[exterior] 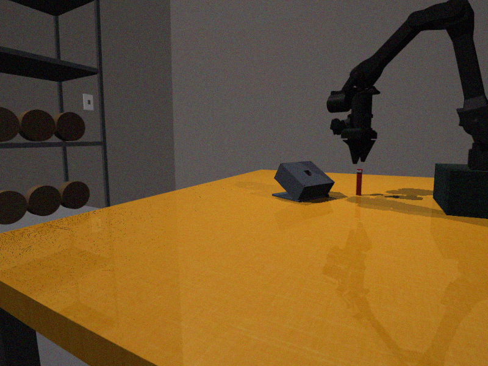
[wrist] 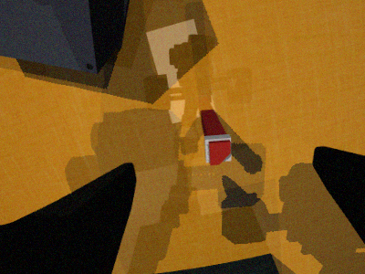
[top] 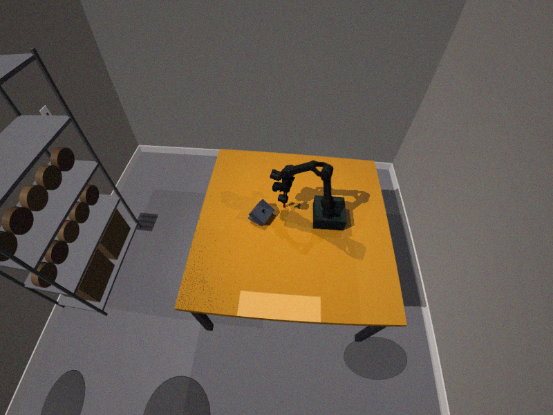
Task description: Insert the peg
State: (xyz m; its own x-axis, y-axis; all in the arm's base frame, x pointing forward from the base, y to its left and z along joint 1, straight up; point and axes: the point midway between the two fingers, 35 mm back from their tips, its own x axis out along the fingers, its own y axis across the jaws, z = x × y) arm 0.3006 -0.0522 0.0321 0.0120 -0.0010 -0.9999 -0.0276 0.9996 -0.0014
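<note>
My gripper tip is 40 mm above the red peg. Also, from my gripper tip: sloped panel (120 mm to the left, 120 mm ahead, 50 mm below).
</note>
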